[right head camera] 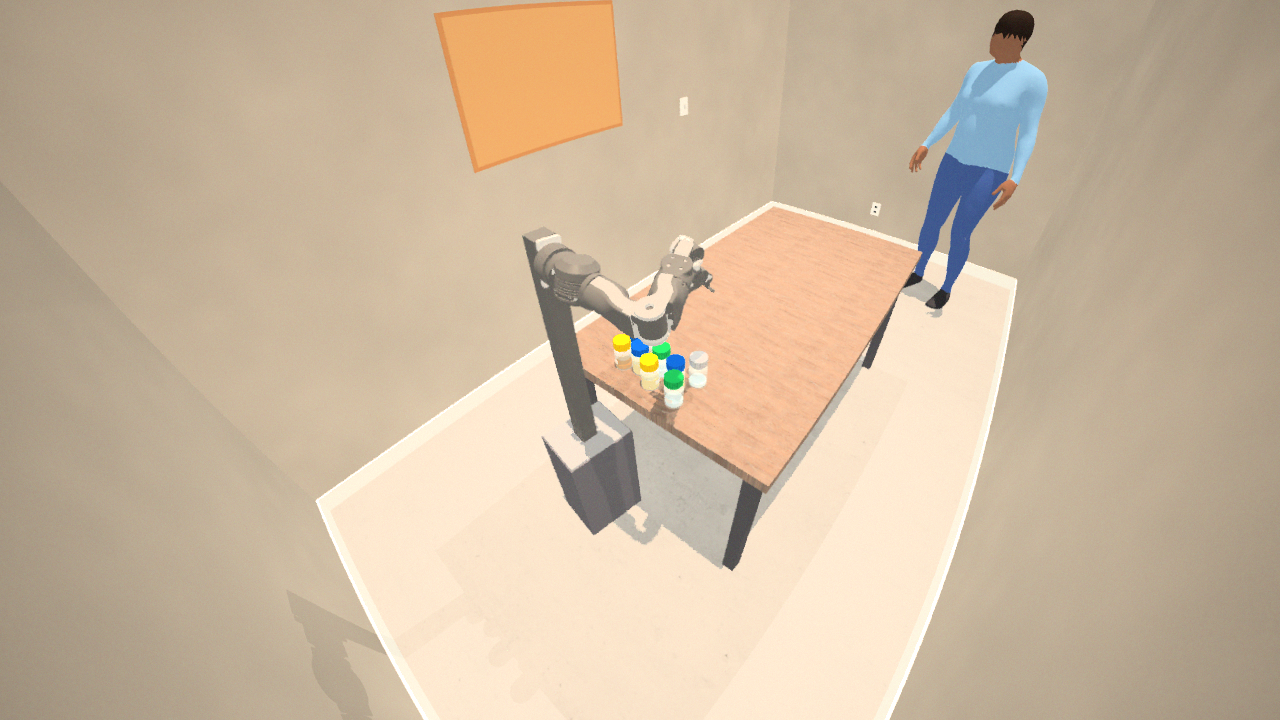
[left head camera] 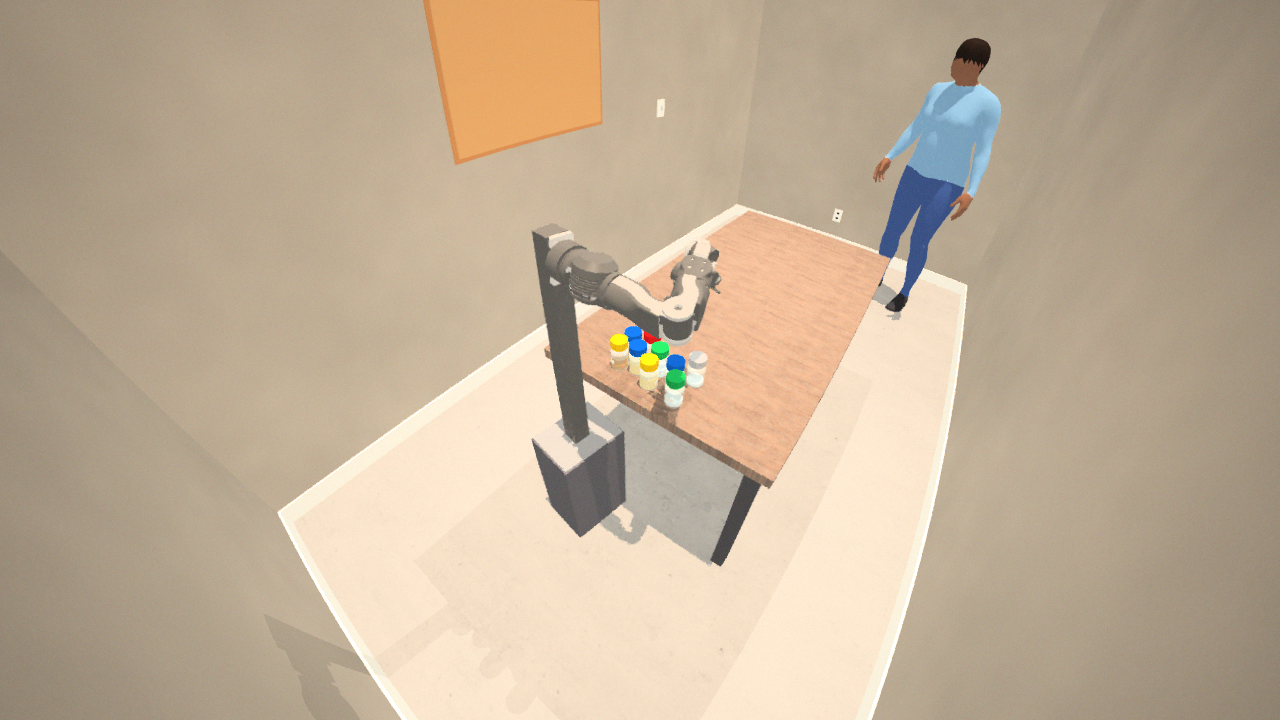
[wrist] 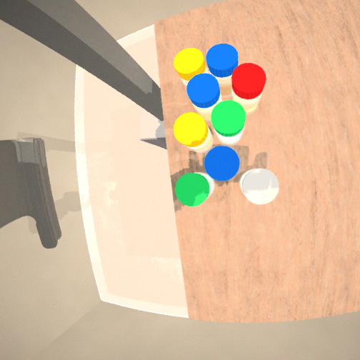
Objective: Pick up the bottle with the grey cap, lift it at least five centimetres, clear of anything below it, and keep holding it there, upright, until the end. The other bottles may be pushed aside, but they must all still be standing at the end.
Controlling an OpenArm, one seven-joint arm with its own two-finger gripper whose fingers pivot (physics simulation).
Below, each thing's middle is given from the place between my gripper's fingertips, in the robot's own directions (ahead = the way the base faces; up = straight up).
The red-capped bottle (wrist: 247, 80) is 40 mm ahead of my hand, 170 mm to the left of it and 270 mm below it.
